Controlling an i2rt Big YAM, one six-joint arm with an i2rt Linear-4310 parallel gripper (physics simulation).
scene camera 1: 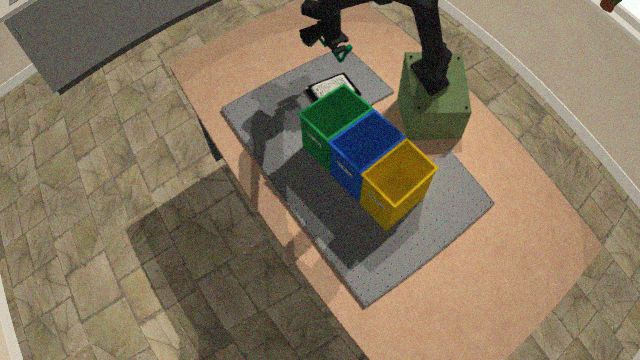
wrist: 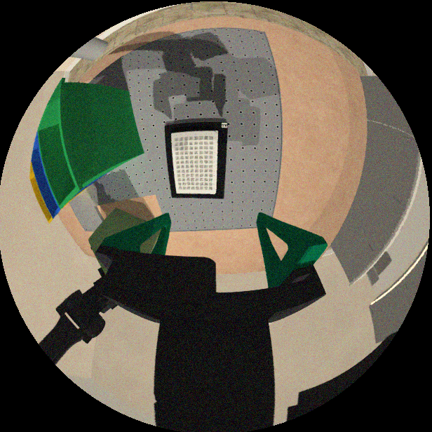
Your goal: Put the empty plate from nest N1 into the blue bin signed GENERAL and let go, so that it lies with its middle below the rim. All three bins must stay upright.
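Where they show: gripper, fingertip midpoint: (scene camera 1: 333, 53); arm's base at its link origin: (scene camera 1: 429, 75).
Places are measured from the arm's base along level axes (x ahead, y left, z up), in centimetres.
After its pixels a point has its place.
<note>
A white plate with a grid of wells (scene camera 1: 334, 86) @[x 22.8, y -21.9, z -17.5 cm] (wrist: 194, 162) lies flat in a black nest (wrist: 170, 165) on the grey board. The nest's small label is too blurred to read. My gripper (scene camera 1: 333, 52) @[x 20.9, y -25.9, z -4.7 cm] (wrist: 213, 217) is open and empty, raised above the board's far end, apart from the plate and nest. The blue bin (scene camera 1: 367, 140) @[x 25.5, y 3.6, z -16.1 cm] (wrist: 43, 180) stands upright between the green and yellow bins; its sign is too blurred to read. In the wrist view a thin strip of it shows.
The green bin (scene camera 1: 336, 112) @[x 29.5, y -9.0, z -13.7 cm] (wrist: 97, 127) stands upright beside the nest. The yellow bin (scene camera 1: 400, 172) @[x 21.1, y 17.0, z -19.2 cm] (wrist: 41, 199) stands upright on the blue bin's other side. The arm's green base block (scene camera 1: 435, 125) @[x 3.3, y 10.8, z -12.9 cm] (wrist: 112, 230) stands behind the row. The perforated grey board (scene camera 1: 440, 210) @[x 16.5, y 34.3, z -20.1 cm] (wrist: 250, 175) lies on the table (scene camera 1: 530, 225) @[x -11.2, y 56.7, z -21.4 cm] (wrist: 315, 150).
</note>
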